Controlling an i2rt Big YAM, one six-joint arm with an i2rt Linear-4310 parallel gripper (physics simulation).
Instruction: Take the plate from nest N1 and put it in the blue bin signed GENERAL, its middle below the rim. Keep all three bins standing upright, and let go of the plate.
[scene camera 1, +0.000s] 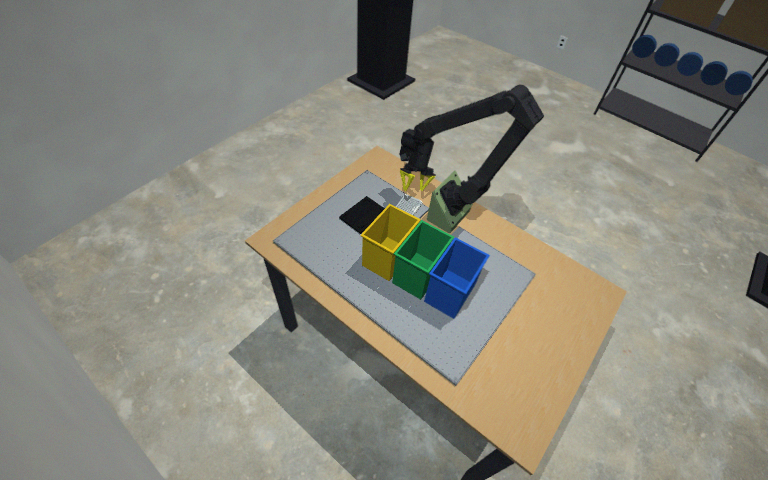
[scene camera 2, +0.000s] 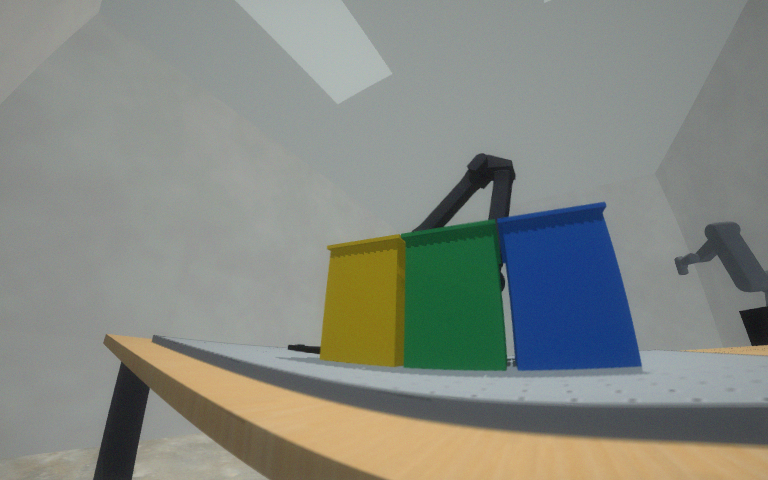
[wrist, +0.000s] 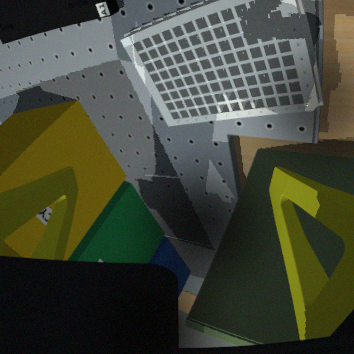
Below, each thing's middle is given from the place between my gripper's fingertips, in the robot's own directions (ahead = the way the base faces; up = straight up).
I see the white gridded plate (wrist: 197, 68) 10 cm below my hand, 1 cm to the right of it and 1 cm ahead of it. Round my hand: black nest (scene camera 1: 363, 213) 16 cm ahead, 12 cm to the right, 10 cm below; yellow bin (scene camera 2: 364, 314) 26 cm ahead, 10 cm to the left, 2 cm below; green bin (scene camera 2: 454, 320) 24 cm ahead, 23 cm to the left, 2 cm below.
